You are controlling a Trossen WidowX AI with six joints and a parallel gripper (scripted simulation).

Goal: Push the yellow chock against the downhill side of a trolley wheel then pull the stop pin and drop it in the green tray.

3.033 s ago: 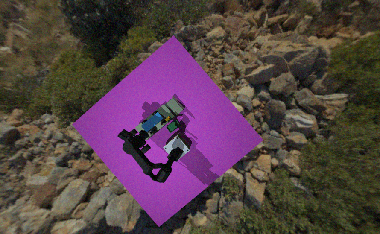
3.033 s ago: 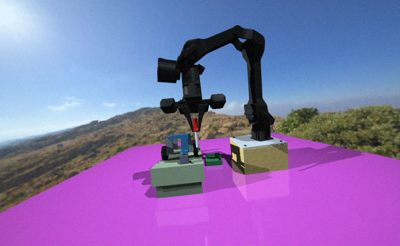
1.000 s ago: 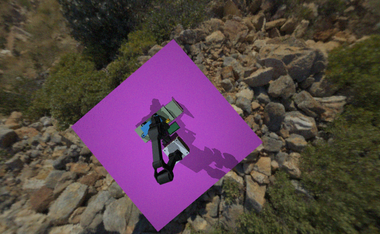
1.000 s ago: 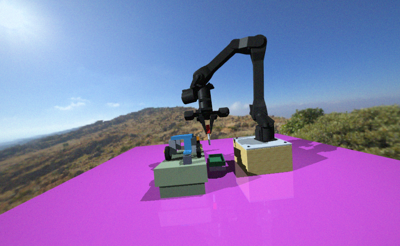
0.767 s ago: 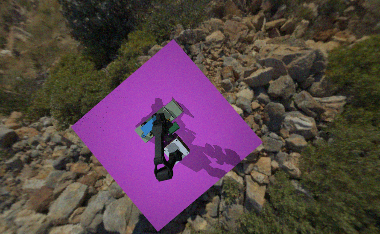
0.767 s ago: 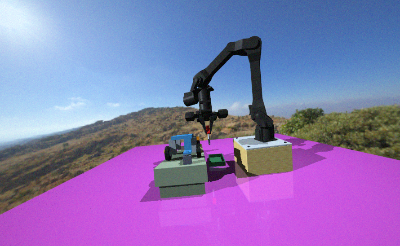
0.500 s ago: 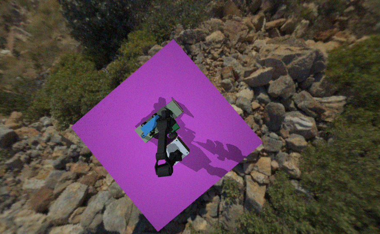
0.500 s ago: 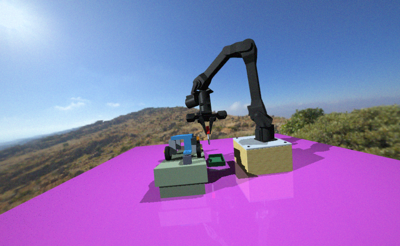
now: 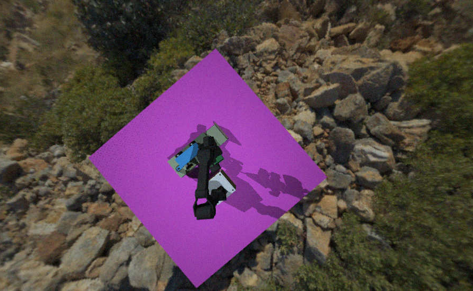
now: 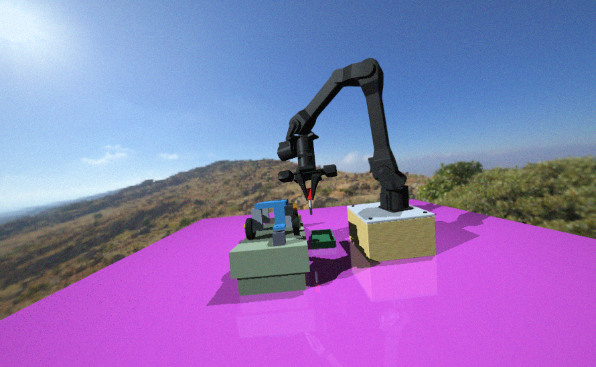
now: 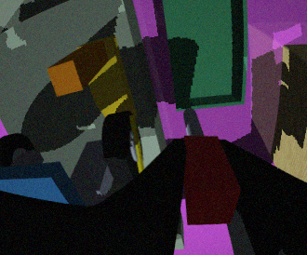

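My gripper tip is right at the red-headed stop pin. From my gripper tip the other things lie so: green tray (140 mm below, 30 mm behind); trolley (120 mm ahead, 70 mm to the left, 30 mm below); yellow chock (60 mm below, 50 mm ahead, 20 mm to the right).
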